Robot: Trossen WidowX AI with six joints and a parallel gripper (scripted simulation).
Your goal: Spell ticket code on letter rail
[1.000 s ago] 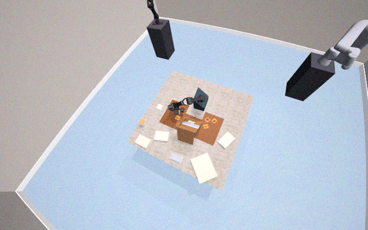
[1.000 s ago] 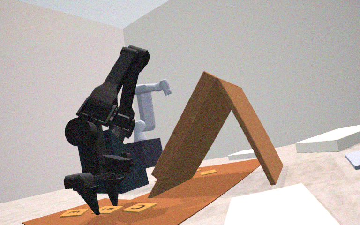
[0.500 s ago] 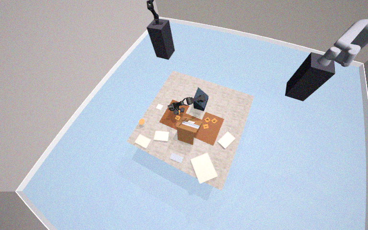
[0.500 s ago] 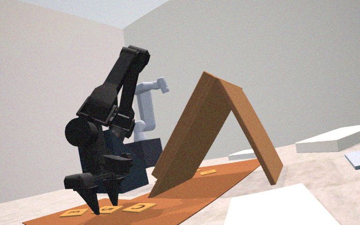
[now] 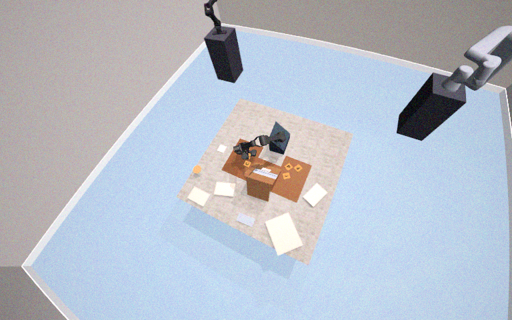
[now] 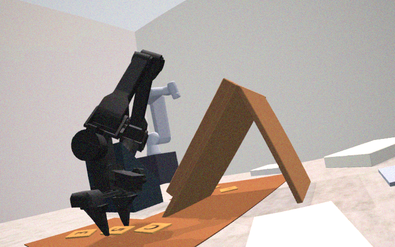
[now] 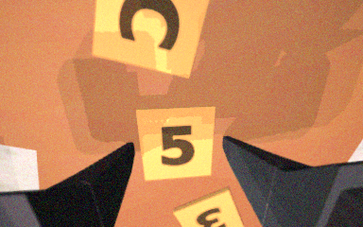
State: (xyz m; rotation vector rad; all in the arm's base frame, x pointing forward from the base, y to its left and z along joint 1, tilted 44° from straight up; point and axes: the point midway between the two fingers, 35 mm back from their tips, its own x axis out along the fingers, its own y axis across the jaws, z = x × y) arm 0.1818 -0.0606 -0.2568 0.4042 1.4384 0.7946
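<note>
Right now my gripper tip is right at the orange tile marked 5. Round my gripper tip: c tile: 8 cm ahead, 3 cm to the left; then white ticket: 11 cm ahead, 25 cm to the left, 10 cm above; then brown mat: 1 cm ahead, 22 cm to the left.
</note>
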